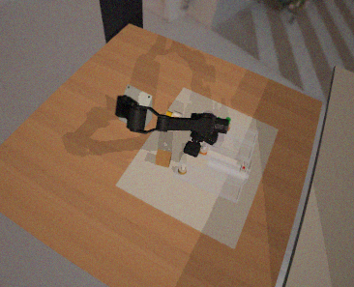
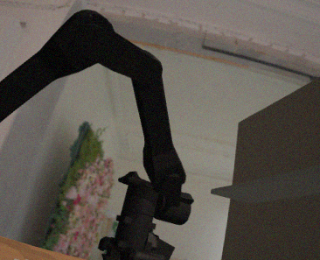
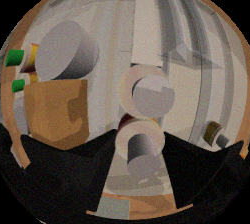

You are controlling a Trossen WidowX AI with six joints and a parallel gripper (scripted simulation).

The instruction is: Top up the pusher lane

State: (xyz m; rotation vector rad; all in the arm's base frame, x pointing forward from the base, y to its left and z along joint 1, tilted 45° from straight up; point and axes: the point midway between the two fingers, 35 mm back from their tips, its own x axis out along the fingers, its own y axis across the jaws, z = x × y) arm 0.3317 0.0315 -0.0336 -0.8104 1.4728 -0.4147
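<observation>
The brown box is 8 cm to the left of my gripper tip, 1 cm behind it and 1 cm above it. Round my gripper tip: clear lane rack 15 cm ahead, 1 cm to the left, 1 cm below; pale pusher part 15 cm ahead, 2 cm above.
</observation>
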